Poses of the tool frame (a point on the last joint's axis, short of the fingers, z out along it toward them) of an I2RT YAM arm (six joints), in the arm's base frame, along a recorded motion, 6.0 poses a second.
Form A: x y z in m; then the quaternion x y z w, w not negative.
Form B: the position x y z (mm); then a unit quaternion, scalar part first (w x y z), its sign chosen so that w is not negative. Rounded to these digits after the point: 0 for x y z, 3 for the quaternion.
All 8 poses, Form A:
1: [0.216 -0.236 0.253 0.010 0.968 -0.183 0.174]
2: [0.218 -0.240 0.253 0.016 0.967 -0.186 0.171]
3: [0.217 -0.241 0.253 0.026 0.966 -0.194 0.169]
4: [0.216 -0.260 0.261 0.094 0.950 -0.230 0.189]
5: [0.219 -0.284 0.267 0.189 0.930 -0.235 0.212]
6: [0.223 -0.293 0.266 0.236 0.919 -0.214 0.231]
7: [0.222 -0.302 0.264 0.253 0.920 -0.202 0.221]
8: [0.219 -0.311 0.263 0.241 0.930 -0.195 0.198]
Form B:
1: [216 -236 253 0.174 0.010 0.968 -0.183]
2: [218 -240 253 0.171 0.016 0.967 -0.186]
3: [217 -241 253 0.169 0.026 0.966 -0.194]
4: [216 -260 261 0.189 0.094 0.950 -0.230]
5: [219 -284 267 0.212 0.189 0.930 -0.235]
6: [223 -293 266 0.231 0.236 0.919 -0.214]
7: [222 -302 264 0.221 0.253 0.920 -0.202]
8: [219 -311 263 0.198 0.241 0.930 -0.195]
